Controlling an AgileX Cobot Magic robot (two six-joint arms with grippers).
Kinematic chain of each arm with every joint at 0, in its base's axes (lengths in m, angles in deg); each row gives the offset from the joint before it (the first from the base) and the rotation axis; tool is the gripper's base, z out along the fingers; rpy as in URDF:
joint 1: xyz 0 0 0.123 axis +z
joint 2: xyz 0 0 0 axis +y
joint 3: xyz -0.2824 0 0.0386 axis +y
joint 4: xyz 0.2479 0 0.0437 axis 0.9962 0 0.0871
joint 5: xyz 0 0 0 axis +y
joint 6: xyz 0.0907 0 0.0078 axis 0.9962 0 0.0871
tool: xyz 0 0 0 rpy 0 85 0
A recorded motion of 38 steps. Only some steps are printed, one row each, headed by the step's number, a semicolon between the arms.
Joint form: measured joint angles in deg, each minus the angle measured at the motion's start. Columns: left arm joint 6, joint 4, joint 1, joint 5, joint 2, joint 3; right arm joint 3, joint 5, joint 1, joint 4, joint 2, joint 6.
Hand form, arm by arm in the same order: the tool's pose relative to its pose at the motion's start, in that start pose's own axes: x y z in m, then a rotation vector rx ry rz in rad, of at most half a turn. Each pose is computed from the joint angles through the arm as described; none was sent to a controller.
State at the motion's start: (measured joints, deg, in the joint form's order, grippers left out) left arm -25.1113 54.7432 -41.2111 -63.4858 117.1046 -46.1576; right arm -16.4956 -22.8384 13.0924 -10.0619 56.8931 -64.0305
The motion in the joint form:
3: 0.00 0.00 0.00 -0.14 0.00 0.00; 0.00 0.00 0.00 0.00 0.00 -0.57
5: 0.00 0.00 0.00 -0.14 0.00 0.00; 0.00 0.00 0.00 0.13 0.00 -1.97
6: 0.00 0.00 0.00 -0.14 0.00 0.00; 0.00 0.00 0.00 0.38 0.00 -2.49
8: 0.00 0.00 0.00 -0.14 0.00 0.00; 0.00 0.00 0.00 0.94 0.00 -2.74
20: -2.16 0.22 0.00 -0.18 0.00 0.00; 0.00 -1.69 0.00 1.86 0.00 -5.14
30: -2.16 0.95 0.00 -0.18 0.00 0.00; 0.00 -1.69 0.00 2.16 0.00 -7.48
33: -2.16 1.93 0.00 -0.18 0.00 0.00; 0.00 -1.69 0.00 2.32 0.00 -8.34
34: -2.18 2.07 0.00 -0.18 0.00 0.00; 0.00 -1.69 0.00 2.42 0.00 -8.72
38: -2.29 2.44 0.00 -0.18 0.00 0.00; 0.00 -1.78 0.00 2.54 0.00 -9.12
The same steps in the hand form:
3: -0.0002 -0.0001 0.0000 0.0010 -0.0022 0.0000; 0.0000 0.0000 0.0000 0.0000 0.0000 -0.0099
5: -0.0002 -0.0001 0.0000 0.0010 -0.0022 0.0000; 0.0001 0.0000 0.0000 0.0004 0.0008 -0.0323
6: -0.0002 -0.0001 0.0000 0.0010 -0.0022 0.0000; 0.0002 -0.0001 0.0000 0.0011 0.0023 -0.0373
8: -0.0002 -0.0001 0.0000 0.0010 -0.0022 0.0000; 0.0005 -0.0002 0.0000 0.0026 0.0058 -0.0327
20: -0.0001 -0.0004 0.0000 0.0045 -0.0013 -0.0360; -0.0001 -0.0029 0.0000 0.0322 0.0003 -0.0600
30: 0.0003 -0.0013 0.0000 0.0147 0.0037 -0.0303; 0.0001 -0.0030 0.0000 0.0330 0.0029 -0.0960
33: 0.0009 -0.0026 0.0000 0.0285 0.0105 -0.0227; 0.0002 -0.0031 0.0000 0.0334 0.0042 -0.1085
34: 0.0010 -0.0028 0.0000 0.0304 0.0115 -0.0220; 0.0003 -0.0031 0.0000 0.0337 0.0049 -0.1135
38: 0.0012 -0.0033 -0.0001 0.0356 0.0141 -0.0210; 0.0003 -0.0032 -0.0001 0.0354 0.0053 -0.1186

